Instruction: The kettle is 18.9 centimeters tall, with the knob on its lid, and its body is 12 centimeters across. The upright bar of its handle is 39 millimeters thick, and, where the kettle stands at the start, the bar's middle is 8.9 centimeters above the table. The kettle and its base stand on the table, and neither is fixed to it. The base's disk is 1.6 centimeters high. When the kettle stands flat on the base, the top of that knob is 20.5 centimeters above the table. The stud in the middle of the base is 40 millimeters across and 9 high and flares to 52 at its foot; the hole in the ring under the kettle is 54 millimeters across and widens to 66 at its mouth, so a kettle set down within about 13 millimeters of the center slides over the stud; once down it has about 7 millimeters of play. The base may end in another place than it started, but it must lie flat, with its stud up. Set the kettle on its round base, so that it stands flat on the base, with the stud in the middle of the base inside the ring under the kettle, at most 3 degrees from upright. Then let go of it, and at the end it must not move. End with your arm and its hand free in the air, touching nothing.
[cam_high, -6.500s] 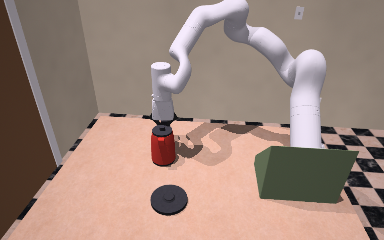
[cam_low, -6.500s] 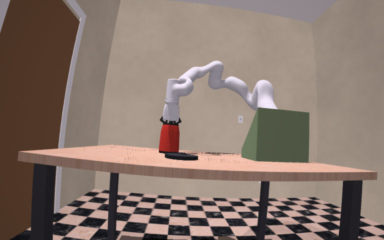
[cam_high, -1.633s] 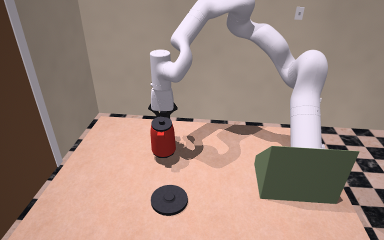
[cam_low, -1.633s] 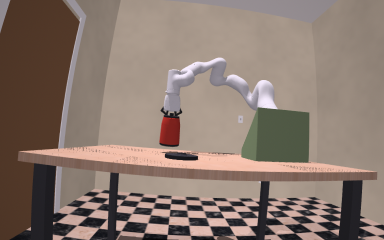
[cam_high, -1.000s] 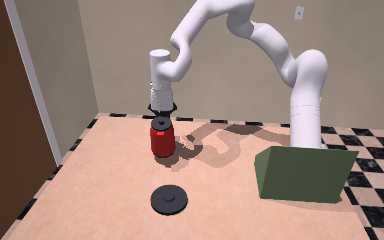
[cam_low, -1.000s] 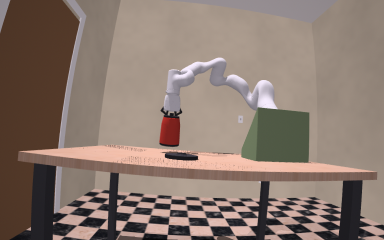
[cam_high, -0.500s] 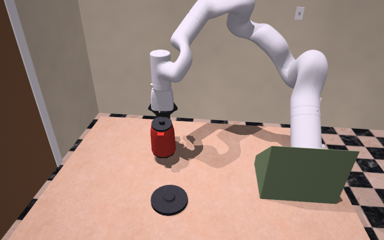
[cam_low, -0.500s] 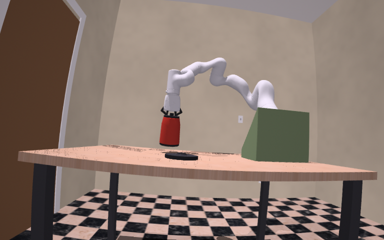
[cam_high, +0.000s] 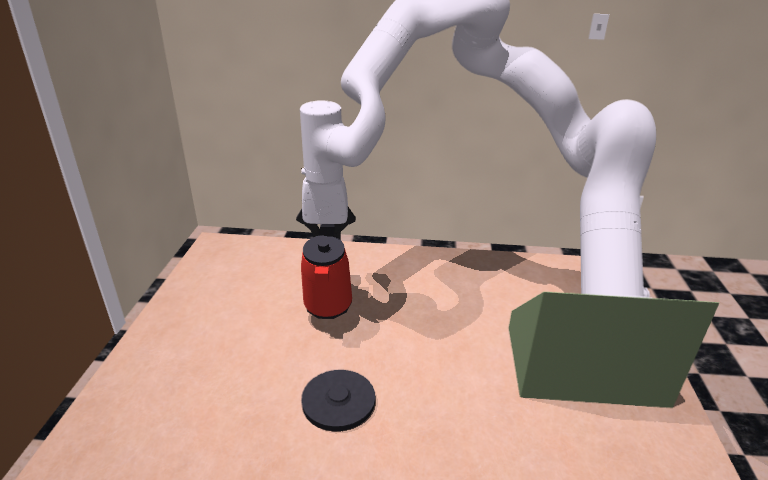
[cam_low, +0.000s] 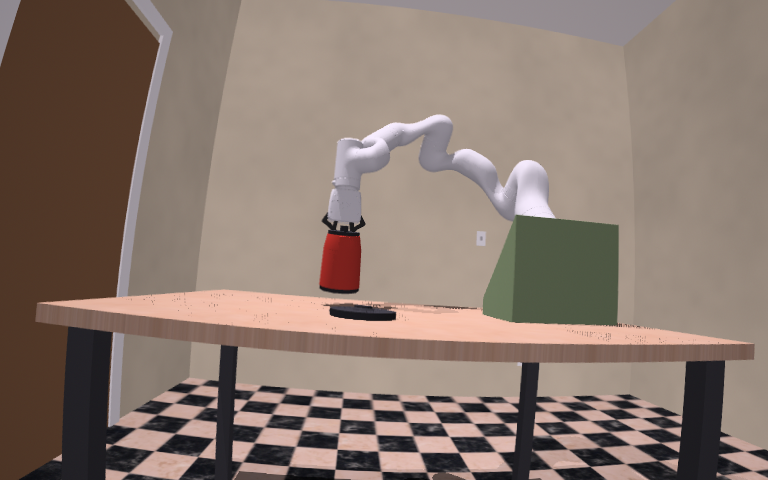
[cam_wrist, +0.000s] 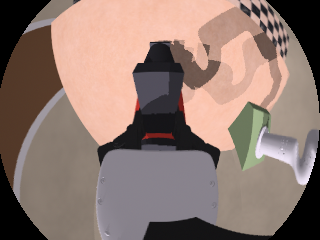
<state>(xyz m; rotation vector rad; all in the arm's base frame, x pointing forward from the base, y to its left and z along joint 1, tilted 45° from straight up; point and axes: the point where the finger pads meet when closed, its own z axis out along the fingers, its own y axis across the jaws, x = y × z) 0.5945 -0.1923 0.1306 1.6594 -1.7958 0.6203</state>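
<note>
Right now the red kettle is 60 mm below my hand and 20 mm to the left of it. Round my hand: round kettle base 310 mm to the left, 190 mm below, 40 mm behind.
</note>
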